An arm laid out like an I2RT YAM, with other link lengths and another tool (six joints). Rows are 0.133 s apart.
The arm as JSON. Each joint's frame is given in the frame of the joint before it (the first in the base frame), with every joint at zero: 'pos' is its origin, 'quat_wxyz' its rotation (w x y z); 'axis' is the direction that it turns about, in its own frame. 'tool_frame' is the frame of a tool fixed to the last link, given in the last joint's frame.
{
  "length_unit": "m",
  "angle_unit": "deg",
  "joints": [
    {
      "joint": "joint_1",
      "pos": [
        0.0,
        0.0,
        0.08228
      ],
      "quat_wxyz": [
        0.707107,
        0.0,
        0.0,
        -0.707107
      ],
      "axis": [
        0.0,
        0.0,
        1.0
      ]
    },
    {
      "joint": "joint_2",
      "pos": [
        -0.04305,
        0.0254,
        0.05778
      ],
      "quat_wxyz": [
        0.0,
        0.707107,
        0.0,
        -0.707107
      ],
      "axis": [
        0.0,
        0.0,
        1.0
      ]
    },
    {
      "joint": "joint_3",
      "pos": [
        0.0,
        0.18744,
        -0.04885
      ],
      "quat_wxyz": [
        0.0,
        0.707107,
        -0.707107,
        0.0
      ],
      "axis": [
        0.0,
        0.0,
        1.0
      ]
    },
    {
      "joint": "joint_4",
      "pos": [
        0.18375,
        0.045,
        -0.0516
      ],
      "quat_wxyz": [
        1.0,
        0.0,
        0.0,
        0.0
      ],
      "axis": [
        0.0,
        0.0,
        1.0
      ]
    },
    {
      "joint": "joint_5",
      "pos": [
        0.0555,
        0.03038,
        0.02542
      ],
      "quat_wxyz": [
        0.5,
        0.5,
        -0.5,
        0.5
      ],
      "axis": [
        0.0,
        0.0,
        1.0
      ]
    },
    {
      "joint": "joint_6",
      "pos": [
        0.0,
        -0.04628,
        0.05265
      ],
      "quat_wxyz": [
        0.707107,
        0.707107,
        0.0,
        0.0
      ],
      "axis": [
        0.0,
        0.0,
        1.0
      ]
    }
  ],
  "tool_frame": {
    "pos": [
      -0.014,
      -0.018,
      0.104
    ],
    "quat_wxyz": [
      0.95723,
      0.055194,
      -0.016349,
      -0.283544
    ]
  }
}
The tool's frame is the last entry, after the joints.
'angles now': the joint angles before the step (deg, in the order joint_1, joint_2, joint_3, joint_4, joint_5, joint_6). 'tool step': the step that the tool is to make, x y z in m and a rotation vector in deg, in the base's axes. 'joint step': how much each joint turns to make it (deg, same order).
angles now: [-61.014, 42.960, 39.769, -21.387, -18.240, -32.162]
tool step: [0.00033, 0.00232, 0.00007, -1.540, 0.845, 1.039]
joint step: [0.198, -0.656, -0.327, 0.043, -0.152, -1.792]
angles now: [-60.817, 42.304, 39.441, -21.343, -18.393, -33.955]
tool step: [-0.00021, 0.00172, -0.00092, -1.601, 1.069, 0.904]
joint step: [0.066, -0.612, -0.458, 0.086, -0.065, -2.010]
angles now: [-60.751, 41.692, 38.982, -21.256, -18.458, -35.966]
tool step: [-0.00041, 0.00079, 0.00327, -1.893, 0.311, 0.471]
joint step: [-0.003, -0.854, -0.022, 0.240, 0.041, -1.356]
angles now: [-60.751, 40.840, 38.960, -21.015, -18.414, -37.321]
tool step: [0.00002, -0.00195, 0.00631, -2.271, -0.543, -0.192]
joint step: [-0.002, -0.634, 0.000, 1.442, 0.413, -0.547]
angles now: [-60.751, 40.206, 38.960, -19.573, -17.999, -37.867]
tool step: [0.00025, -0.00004, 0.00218, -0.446, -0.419, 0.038]
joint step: [0.002, -0.241, 0.001, 0.393, -0.086, 0.132]
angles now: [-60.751, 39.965, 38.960, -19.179, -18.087, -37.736]
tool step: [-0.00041, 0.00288, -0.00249, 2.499, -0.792, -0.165]
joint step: [0.002, -0.263, -0.002, -1.443, -0.522, 1.946]
